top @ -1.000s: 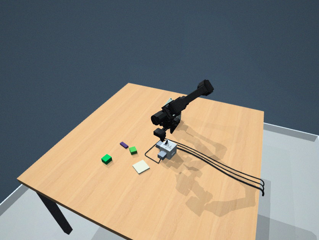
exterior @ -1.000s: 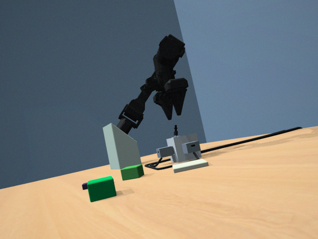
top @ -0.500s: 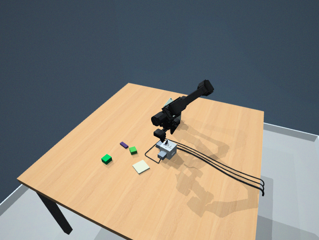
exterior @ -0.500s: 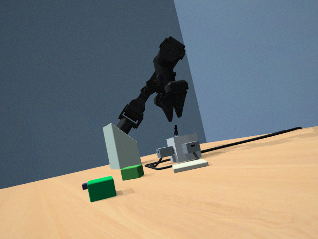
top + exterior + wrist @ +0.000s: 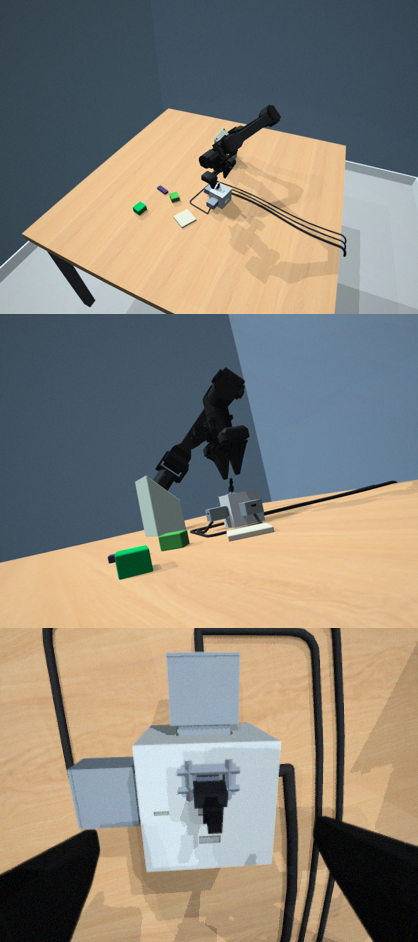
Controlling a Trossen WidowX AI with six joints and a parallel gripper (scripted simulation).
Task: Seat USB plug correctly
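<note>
Now: gripper tip 2 cm above the USB plug. Round my gripper tip: cream tile (17 cm ahead, 9 cm to the right, 11 cm below); then purple block (7 cm ahead, 28 cm to the right, 11 cm below).
</note>
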